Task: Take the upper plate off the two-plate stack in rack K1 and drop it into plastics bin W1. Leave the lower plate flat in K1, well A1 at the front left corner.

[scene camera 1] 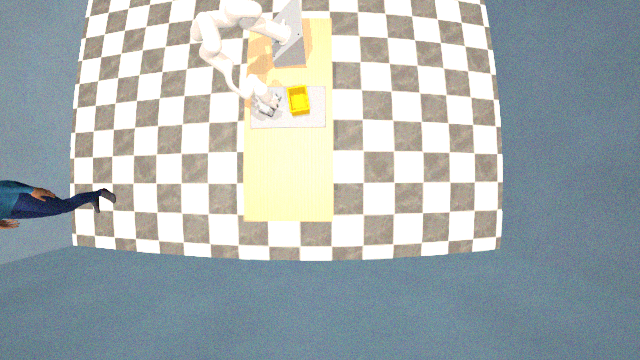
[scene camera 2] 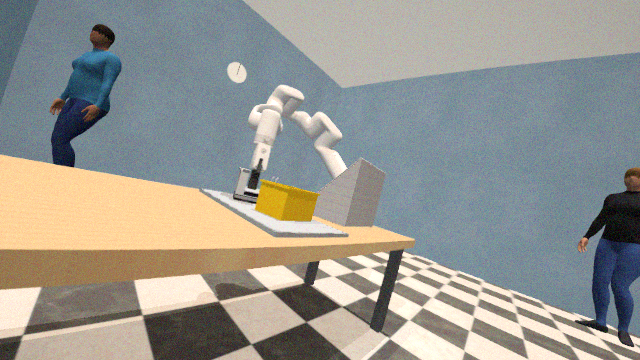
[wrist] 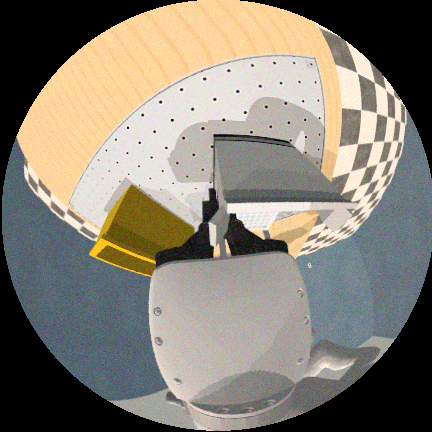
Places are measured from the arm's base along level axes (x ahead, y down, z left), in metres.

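Pixels of known places: gripper, fingertip midpoint: (scene camera 1: 273,108) (scene camera 2: 251,188) (wrist: 215,197); arm's base, origin of the base link: (scene camera 1: 285,35) (scene camera 2: 344,182).
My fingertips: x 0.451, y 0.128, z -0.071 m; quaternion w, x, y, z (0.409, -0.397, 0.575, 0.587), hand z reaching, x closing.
Observation:
For each thing: its top centre in the pictures, then the offset to it from my fingertips. "spot": a spot on its surface instead. Level surfaces: height alone.
- rack K1, middle of its top: (wrist: 267,260) (scene camera 2: 260,172) (scene camera 1: 266,98) dy -0.068, dx -0.039, dz -0.035 m
- White gridded plate surface, surface spot: (wrist: 254,220) spot: dy +0.000, dx -0.066, dz -0.034 m
- Plastics bin W1, middle of its top: (wrist: 138,266) (scene camera 2: 291,187) (scene camera 1: 298,98) dy -0.048, dx -0.050, dz +0.168 m
- light perforated board, middle of its top: (wrist: 174,203) (scene camera 2: 266,208) (scene camera 1: 287,106) dy +0.052, dx -0.031, dz +0.086 m
- wooden table, its level: dy +0.065 m
My gripper (scene camera 2: 254,181) (wrist: 215,197) is shut with no plate between its fingers. It is at rack K1 (scene camera 2: 243,179) (wrist: 270,172), against or overlapping the rack's near wall corner in the wrist view; contact is unclear. K1 is a grey and white holder with dark edges; a large outer face turns toward the wrist camera and it looks tipped. White gridded plate surface (wrist: 254,220) shows beyond its pale rim; I cannot tell upper from lower plate. Well A1 is hidden. Plastics bin W1 (scene camera 1: 298,100) (scene camera 2: 286,202) (wrist: 145,217) is an upright yellow box beside the rack.
Rack and bin stand on a light perforated board (scene camera 1: 315,120) (scene camera 2: 310,229) (wrist: 165,106) on the wooden table (scene camera 1: 287,175) (scene camera 2: 125,215). A grey slanted block (scene camera 1: 295,54) (scene camera 2: 362,197) stands behind the board. One person (scene camera 2: 90,82) and another (scene camera 2: 617,220) stand away from the table.

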